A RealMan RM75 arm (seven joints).
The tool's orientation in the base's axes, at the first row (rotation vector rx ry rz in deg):
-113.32 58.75 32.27
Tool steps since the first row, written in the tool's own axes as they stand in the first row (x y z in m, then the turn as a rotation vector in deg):
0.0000 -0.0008 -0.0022 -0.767 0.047 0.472
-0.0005 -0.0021 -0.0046 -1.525 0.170 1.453
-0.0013 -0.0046 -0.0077 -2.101 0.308 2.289
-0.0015 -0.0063 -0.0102 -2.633 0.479 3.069
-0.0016 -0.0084 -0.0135 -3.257 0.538 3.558
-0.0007 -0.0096 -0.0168 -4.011 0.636 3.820
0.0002 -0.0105 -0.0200 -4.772 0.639 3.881
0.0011 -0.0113 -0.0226 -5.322 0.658 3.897
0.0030 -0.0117 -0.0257 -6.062 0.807 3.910
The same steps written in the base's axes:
0.0007 -0.0015 0.0016 -0.483 0.724 0.237
0.0015 -0.0029 0.0039 -1.033 1.838 0.145
0.0032 -0.0042 0.0074 -1.489 2.745 0.004
0.0045 -0.0056 0.0097 -1.946 3.574 -0.151
0.0062 -0.0076 0.0126 -2.358 4.242 -0.028
0.0078 -0.0103 0.0144 -2.871 4.770 0.295
0.0091 -0.0131 0.0160 -3.308 5.166 0.781
0.0103 -0.0154 0.0172 -3.636 5.424 1.139
0.0118 -0.0187 0.0179 -4.180 5.723 1.570

